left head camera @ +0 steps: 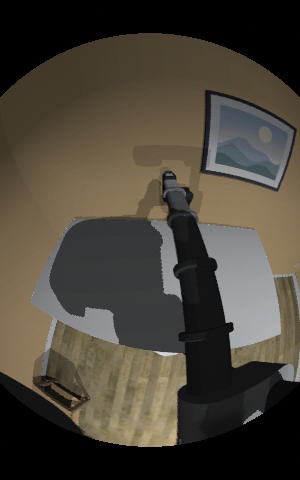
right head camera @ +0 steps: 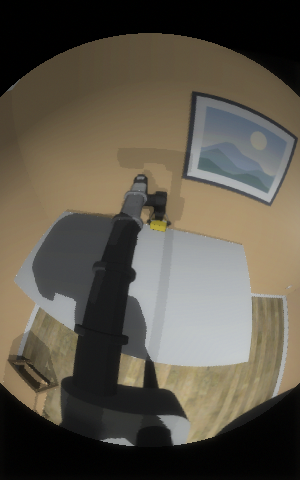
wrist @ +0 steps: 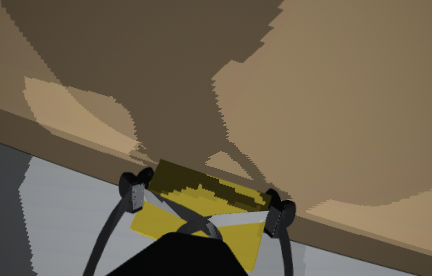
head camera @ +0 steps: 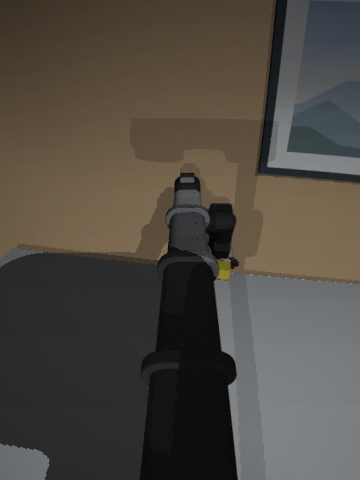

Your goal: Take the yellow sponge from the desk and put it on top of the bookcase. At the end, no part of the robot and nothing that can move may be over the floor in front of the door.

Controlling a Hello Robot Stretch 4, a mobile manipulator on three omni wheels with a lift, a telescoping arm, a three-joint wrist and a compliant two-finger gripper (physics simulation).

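Places are measured from the robot's base along level axes (x left, y ahead, z down), in millimetres.
Pixels of known places: gripper, between the fingertips: (right head camera: 158, 223) (wrist: 208, 193).
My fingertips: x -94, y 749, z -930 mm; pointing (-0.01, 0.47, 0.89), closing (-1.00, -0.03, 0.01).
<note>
Behind a point stands the place of what it marks.
The yellow sponge (head camera: 224, 270) @(x -117, y 688, z -965 mm) (right head camera: 159, 226) @(x -101, y 691, z -958 mm) (wrist: 240, 246) @(x -124, y 702, z -968 mm) lies at the back edge of the grey desk (head camera: 310, 360) @(x -310, y 388, z -922 mm) (left head camera: 240, 280) @(x -377, y 264, z -922 mm) (right head camera: 205, 300) @(x -349, y 246, z -922 mm) (wrist: 65, 200) @(x 44, y 723, z -922 mm), close to the wall. My gripper (right head camera: 159, 223) @(x -95, y 749, z -930 mm) (wrist: 208, 193) @(x -95, y 749, z -930 mm) has its two fingertips against opposite ends of the sponge in the wrist view, and is shut on it. Whether the sponge touches the desk underneath cannot be told. In the left head view the arm hides the sponge; in the head view it hides part of it. No bookcase or door can be made out.
The long black arm (head camera: 187, 320) @(x -1, y 247, z -1314 mm) (left head camera: 200, 300) @(x 8, y 134, z -1317 mm) (right head camera: 107, 290) @(x -6, y 157, z -1317 mm) reaches across the desk to the tan wall. A framed mountain picture (head camera: 325, 115) @(x -330, y 699, z -1438 mm) (left head camera: 250, 145) @(x -435, y 678, z -1490 mm) (right head camera: 240, 150) @(x -437, y 678, z -1498 mm) hangs right of the gripper. A brown frame-like object (left head camera: 55, 399) (right head camera: 22, 375) stands at the lower left, beyond the desk's front left corner.
</note>
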